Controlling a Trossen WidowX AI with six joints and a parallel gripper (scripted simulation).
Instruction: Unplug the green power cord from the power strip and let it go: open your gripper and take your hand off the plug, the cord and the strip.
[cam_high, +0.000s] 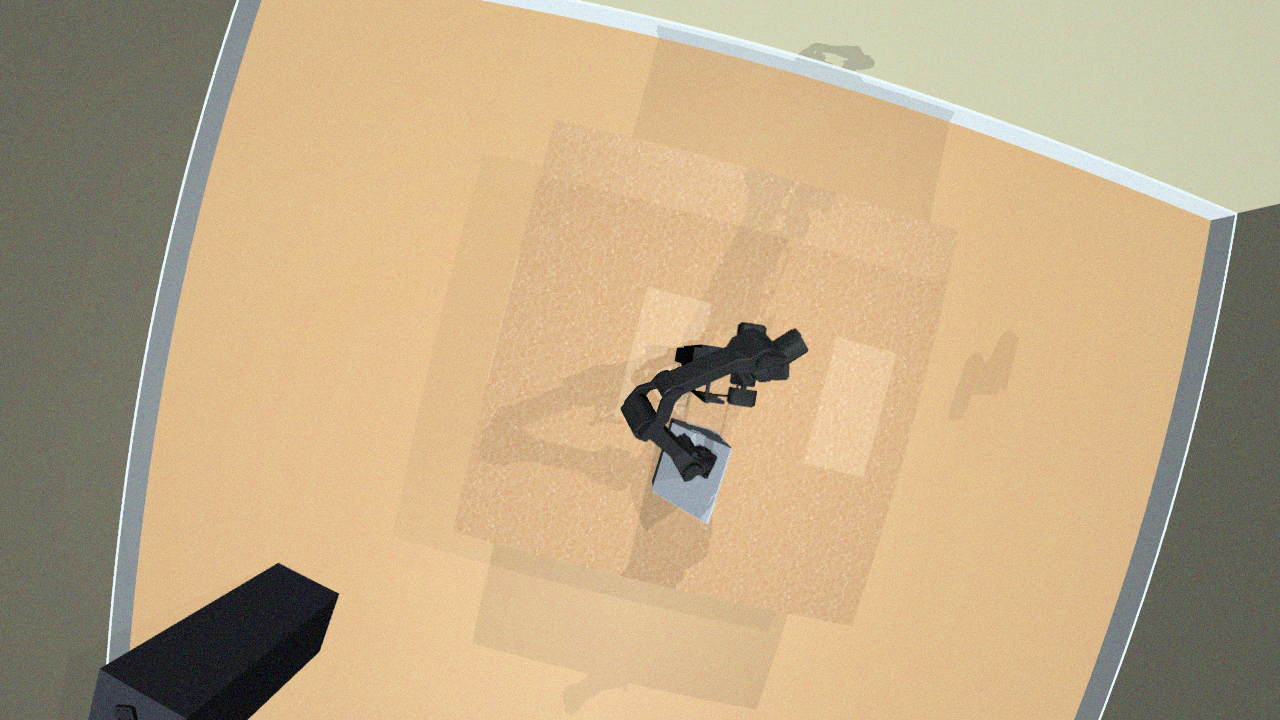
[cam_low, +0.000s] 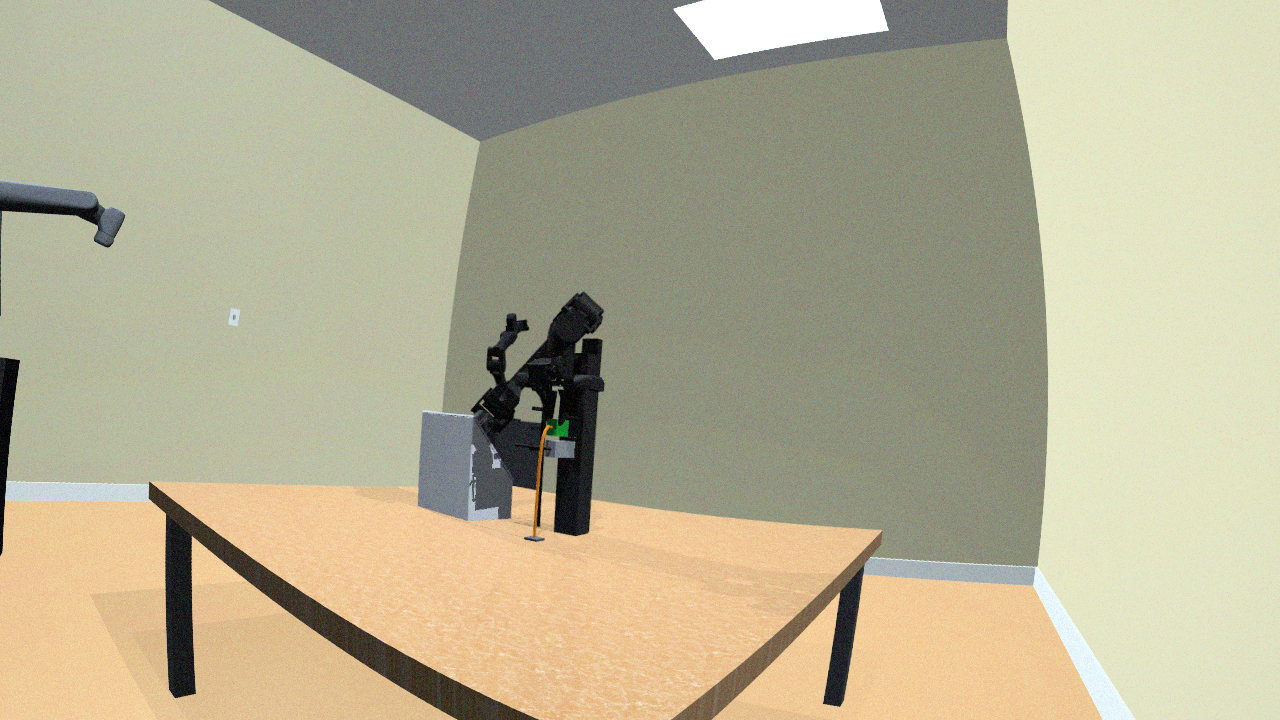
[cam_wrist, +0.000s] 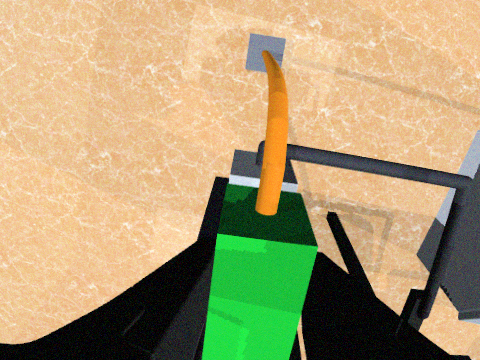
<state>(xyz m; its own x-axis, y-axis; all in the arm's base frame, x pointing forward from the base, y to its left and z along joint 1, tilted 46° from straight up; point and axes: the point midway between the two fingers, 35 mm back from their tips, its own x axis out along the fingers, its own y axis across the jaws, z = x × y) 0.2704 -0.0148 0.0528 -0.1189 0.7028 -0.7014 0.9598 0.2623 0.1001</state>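
Now: gripper tip 3 cm to the right of the green plug and 1 cm past it.
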